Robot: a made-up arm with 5 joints.
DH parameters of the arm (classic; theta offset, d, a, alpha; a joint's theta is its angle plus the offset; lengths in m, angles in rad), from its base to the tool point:
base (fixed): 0 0 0.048 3.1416
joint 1: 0 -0.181 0.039 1.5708
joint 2: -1.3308 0 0.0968 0
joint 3: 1.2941 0 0.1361 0
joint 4: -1.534 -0.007 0 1.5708
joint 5: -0.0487 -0.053 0 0
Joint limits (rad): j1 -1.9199..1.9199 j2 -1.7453..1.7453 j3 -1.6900..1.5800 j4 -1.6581..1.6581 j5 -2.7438..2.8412
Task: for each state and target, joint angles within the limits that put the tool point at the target. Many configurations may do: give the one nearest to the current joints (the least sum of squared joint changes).
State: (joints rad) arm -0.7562 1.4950 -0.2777 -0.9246 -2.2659
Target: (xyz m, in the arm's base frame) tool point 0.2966 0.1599 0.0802
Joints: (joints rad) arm -0.5953 1.4683 -0.7750 -0.6092 -2.2659
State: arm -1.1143 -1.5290 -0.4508 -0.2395 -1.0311
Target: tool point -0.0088 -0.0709 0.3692
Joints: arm -0.8182 -1.7453 0.1633 -0.5116 -1.0311
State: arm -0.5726 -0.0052 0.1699 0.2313 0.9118
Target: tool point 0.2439 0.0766 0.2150
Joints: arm -0.4060 -0.2680 0.5208 0.4333 0.9118
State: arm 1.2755 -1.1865 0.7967 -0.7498 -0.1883
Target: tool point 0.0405 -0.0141 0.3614
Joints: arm 1.6059 -1.6101 0.7150 -0.8840 -0.1883
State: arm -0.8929 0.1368 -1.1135 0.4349 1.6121
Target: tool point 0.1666 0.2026 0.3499
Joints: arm -1.0710 0.1410 -0.7714 0.7281 1.6121
